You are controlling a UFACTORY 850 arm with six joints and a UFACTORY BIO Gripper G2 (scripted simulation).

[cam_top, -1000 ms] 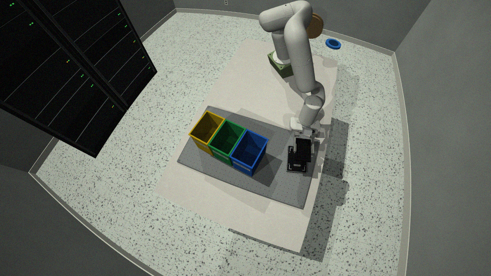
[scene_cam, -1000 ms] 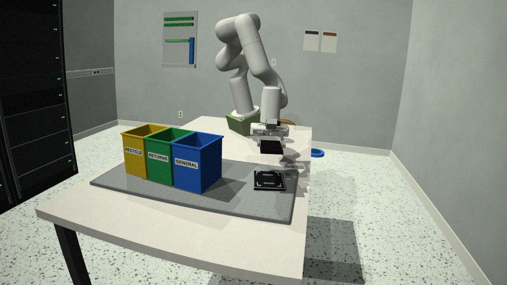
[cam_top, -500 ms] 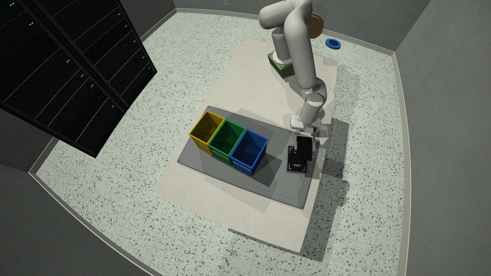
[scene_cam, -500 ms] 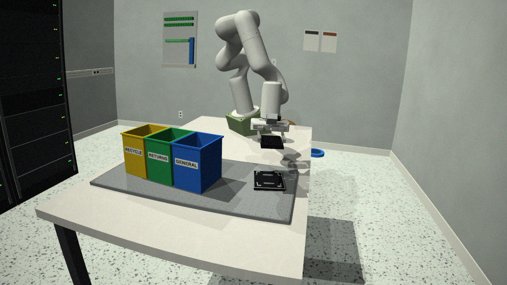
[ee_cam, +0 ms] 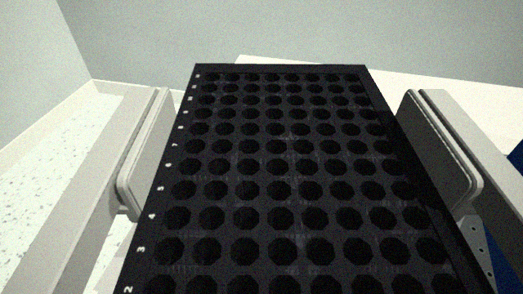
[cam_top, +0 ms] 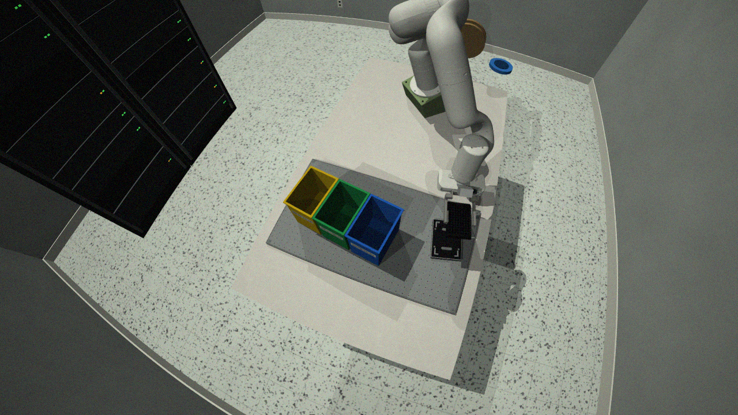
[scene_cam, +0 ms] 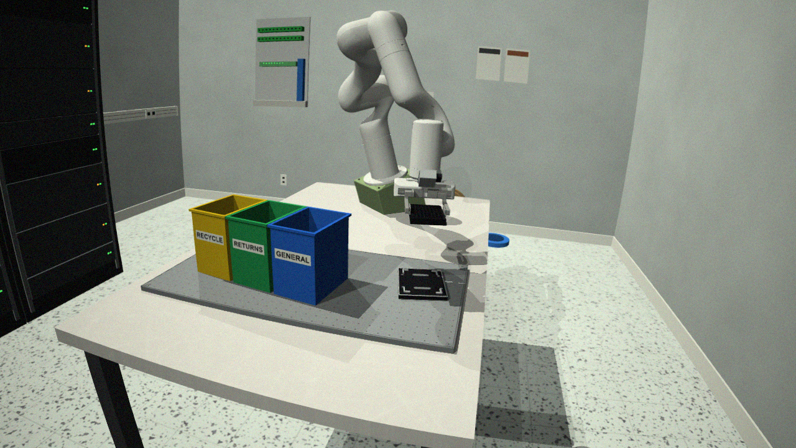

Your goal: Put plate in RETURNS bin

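The green returns bin is 30 mm ahead of my hand, 400 mm to the right of it and 120 mm below it. The rest, counted from my hand: black plate nest N1 (200 mm below); blue general bin (60 mm ahead, 280 mm to the right, 120 mm below); black 96-well plate (10 mm below).
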